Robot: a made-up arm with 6 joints.
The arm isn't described. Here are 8 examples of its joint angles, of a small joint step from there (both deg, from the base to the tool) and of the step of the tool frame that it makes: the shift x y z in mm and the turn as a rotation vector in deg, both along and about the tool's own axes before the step.
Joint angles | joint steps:
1: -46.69 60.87 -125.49 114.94 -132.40 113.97 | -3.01 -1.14 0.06 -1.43 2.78 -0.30
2: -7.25 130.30 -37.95 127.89 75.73 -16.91 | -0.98 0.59 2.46 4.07 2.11 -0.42
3: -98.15 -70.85 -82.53 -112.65 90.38 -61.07 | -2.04 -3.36 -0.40 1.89 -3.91 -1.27
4: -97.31 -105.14 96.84 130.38 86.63 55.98 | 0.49 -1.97 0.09 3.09 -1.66 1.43
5: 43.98 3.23 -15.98 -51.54 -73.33 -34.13 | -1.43 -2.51 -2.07 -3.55 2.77 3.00
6: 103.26 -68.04 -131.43 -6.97 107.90 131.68 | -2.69 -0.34 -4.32 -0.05 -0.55 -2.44
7: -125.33 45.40 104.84 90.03 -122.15 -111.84 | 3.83 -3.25 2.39 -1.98 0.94 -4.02
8: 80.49 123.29 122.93 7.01 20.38 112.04 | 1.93 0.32 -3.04 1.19 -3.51 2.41
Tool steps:
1: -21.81 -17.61 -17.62 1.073 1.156 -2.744
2: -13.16 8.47 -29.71 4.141 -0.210 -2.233
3: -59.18 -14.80 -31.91 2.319 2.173 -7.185
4: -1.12 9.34 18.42 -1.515 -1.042 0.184
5: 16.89 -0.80 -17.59 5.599 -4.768 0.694
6: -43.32 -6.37 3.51 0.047 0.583 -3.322
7: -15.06 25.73 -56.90 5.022 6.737 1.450
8: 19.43 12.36 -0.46 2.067 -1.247 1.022
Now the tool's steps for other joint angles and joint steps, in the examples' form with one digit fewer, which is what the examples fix.
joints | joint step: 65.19 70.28 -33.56 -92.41 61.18 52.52 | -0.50 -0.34 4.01 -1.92 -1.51 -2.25
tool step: 6.9 13.3 -21.9 2.60 4.79 3.01
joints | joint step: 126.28 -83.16 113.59 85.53 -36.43 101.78 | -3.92 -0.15 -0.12 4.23 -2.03 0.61
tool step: 6.1 31.9 -19.5 2.52 1.53 5.14
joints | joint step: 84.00 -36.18 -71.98 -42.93 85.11 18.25 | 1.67 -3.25 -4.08 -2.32 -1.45 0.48
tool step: 2.3 15.0 -23.0 3.30 -2.82 -1.90
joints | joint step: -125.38 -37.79 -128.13 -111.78 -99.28 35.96 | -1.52 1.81 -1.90 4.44 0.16 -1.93
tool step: 12.4 -1.1 -17.0 1.74 2.32 1.90
